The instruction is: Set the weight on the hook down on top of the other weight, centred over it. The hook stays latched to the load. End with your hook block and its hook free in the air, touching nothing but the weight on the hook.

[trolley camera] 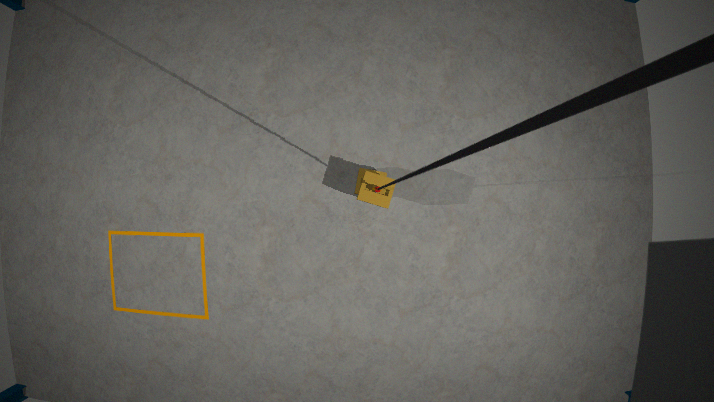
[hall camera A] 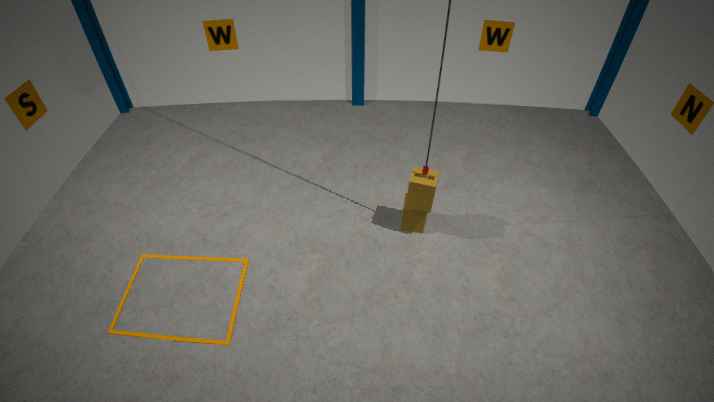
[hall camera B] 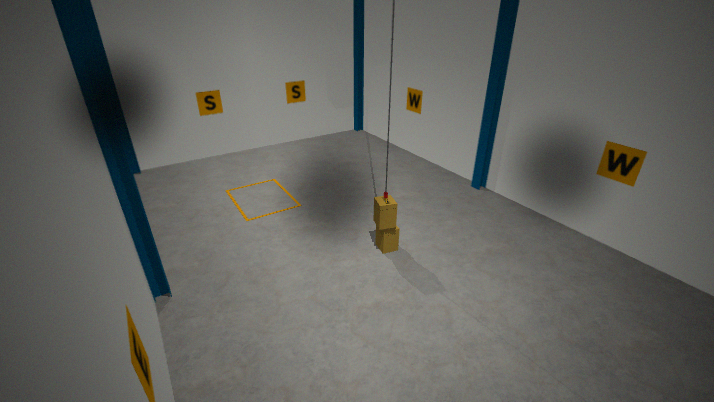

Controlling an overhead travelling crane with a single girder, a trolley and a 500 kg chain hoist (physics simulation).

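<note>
The weight on the hook (hall camera A: 421, 197) (hall camera B: 385, 216) (trolley camera: 374, 200) is a yellow block, upright above the other yellow weight (hall camera A: 414, 223) (hall camera B: 388, 241) (trolley camera: 359, 185), which stands on the floor. In hall camera A the upper weight sits offset to the right, and a strip of the lower one shows at its left. In the trolley view the lower one peeks out at the left and upper left. Whether their faces touch is not clear. My hook block (hall camera A: 425, 170) (hall camera B: 385, 195) (trolley camera: 377, 189), small and red, is at the top of the upper weight, latched to it; the hook is barely visible.
A yellow outlined square (hall camera A: 176, 339) (hall camera B: 274, 215) (trolley camera: 161, 313) is marked on the floor toward the S wall. Blue columns (hall camera A: 358, 55) (hall camera B: 492, 100) stand along the walls. The chain (hall camera A: 438, 85) (hall camera B: 389, 100) (trolley camera: 500, 138) slants slightly in hall camera A. Dark blurred spots lie over hall camera B.
</note>
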